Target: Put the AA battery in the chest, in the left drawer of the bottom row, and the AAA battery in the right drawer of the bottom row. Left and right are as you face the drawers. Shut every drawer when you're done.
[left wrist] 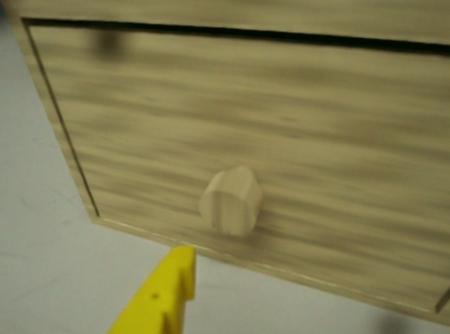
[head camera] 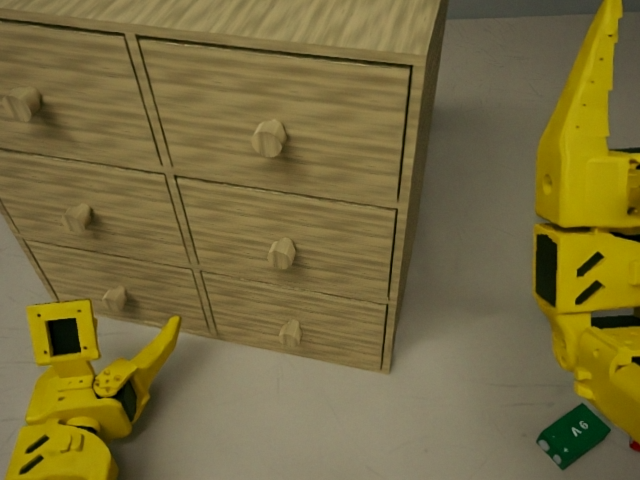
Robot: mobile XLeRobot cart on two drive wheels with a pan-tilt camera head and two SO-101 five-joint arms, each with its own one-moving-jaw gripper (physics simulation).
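Frame: origin at the left arm's base, x ahead, y left, z up, level; metres.
Where they show: left hand, its tool point: (left wrist: 194,265) (head camera: 96,322); right hand, its tool point: (head camera: 617,7).
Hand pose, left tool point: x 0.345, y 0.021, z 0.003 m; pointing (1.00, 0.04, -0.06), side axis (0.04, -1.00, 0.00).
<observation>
After its pixels a point has its place.
The wooden chest (head camera: 421,155) {y -0.247, x 0.390, z 0.122 m} shows all its visible drawers closed or nearly so. The bottom-left drawer (head camera: 160,289) {y -0.028, x 0.372, z 0.007 m} (left wrist: 325,150) {y -0.014, x 0.377, z 0.013 m} has a round knob (head camera: 114,298) {y 0.010, x 0.368, z 0.004 m} (left wrist: 232,200) {y 0.013, x 0.367, z 0.003 m}; a dark line runs along its top edge in the left wrist view. The bottom-right drawer (head camera: 341,325) {y -0.180, x 0.323, z 0.006 m} has a knob (head camera: 290,333) {y -0.139, x 0.319, z 0.005 m}. My left gripper (head camera: 168,330) (left wrist: 185,255) is open and empty, in front of the bottom-left drawer; one jaw shows in the wrist view, below the knob. My right gripper (head camera: 615,31) is open at the right edge, partly out of view. The AA and AAA batteries do not show.
A green 9 V battery (head camera: 573,436) {y -0.350, x 0.238, z -0.037 m} lies on the floor at lower right, beside the right arm. A small piece of a red thing (head camera: 635,444) {y -0.397, x 0.232, z -0.044 m} shows at the right edge. The upper and middle drawers have protruding knobs. A wall shows behind the chest.
</observation>
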